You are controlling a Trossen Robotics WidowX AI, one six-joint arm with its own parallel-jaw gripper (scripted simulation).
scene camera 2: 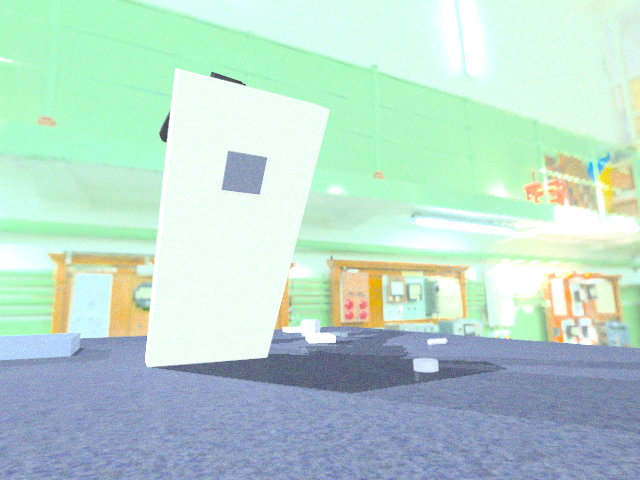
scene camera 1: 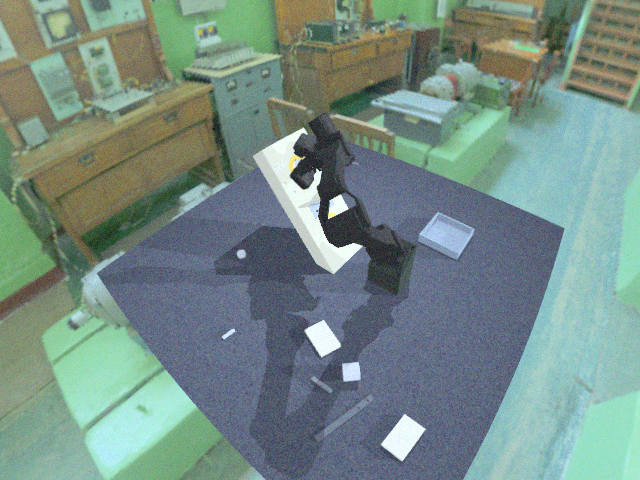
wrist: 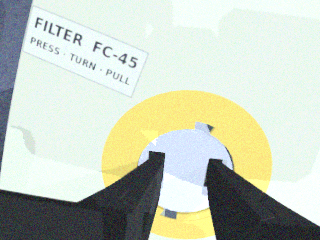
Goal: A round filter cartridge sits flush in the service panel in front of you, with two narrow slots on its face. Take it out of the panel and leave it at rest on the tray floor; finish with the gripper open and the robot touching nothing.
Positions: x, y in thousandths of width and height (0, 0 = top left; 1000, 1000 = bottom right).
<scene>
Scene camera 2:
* cream service panel: 374, 345
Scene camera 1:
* my gripper: 466, 349
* cream service panel: 432, 339
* tray: 695, 489
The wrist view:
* my gripper: 580, 690
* round pale filter cartridge: 586, 635
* cream service panel: 286, 381
</scene>
